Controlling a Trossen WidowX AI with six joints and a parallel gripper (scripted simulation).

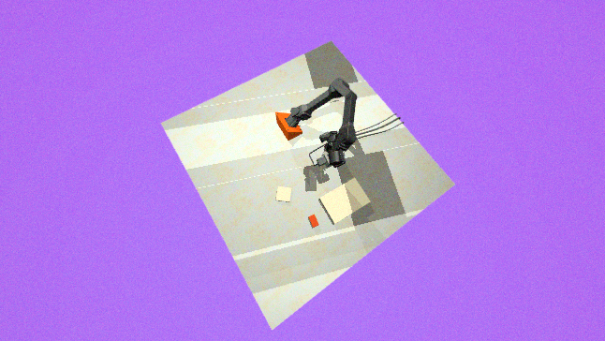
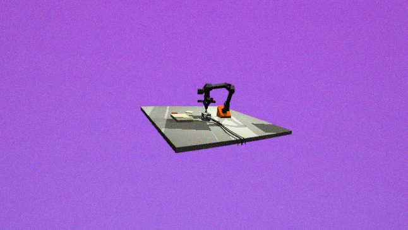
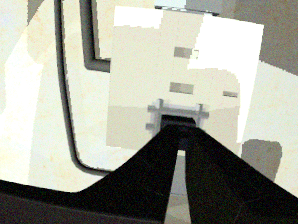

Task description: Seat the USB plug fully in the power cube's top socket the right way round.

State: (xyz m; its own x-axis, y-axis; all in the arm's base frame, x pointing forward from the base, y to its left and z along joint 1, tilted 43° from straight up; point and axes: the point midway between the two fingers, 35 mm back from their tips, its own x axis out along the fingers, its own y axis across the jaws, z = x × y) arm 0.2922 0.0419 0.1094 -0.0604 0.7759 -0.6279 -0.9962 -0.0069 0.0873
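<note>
Now: gripper tip 2 cm above the black USB plug. The rest, counted from my gripper tip: small cream tile (7 cm ahead, 33 cm to the right, 10 cm below); then grey socket (4 cm below); then flat tan board (26 cm ahead, 3 cm to the right, 10 cm below).
</note>
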